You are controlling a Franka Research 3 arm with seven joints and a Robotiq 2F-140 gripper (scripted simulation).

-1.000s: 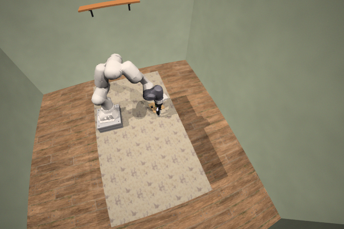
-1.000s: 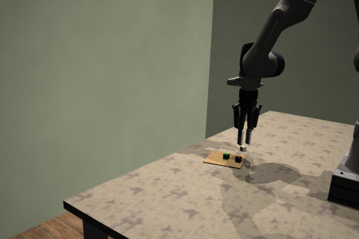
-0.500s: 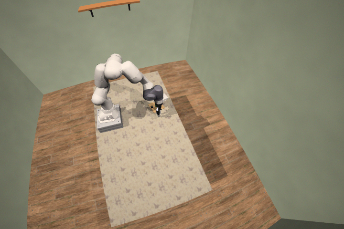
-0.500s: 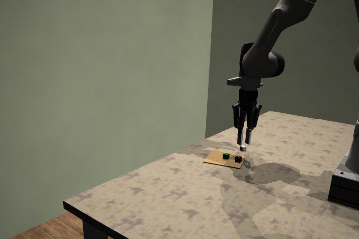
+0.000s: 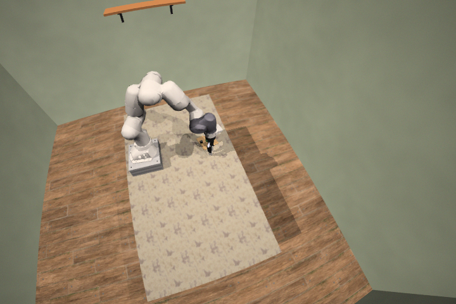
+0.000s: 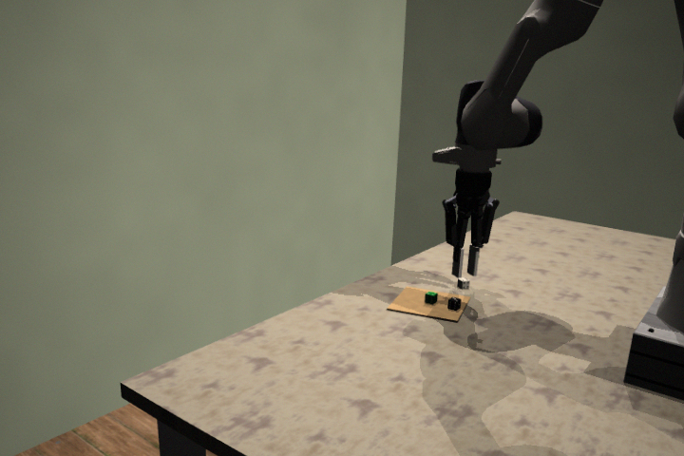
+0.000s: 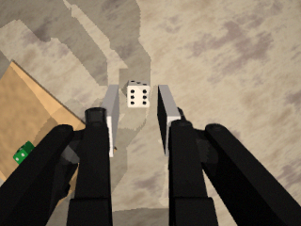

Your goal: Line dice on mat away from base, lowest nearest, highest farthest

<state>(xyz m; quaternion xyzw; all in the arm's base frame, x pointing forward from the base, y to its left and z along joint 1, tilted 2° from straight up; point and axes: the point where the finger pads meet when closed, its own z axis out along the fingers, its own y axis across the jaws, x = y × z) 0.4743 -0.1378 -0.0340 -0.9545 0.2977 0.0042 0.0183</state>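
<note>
Now: hand 50 mm above the white die. Round my hand: tan mat 10 mm ahead, 140 mm to the left, 60 mm below; green die 10 mm ahead, 140 mm to the left, 50 mm below; black die 40 mm behind, 140 mm to the left, 50 mm below.
</note>
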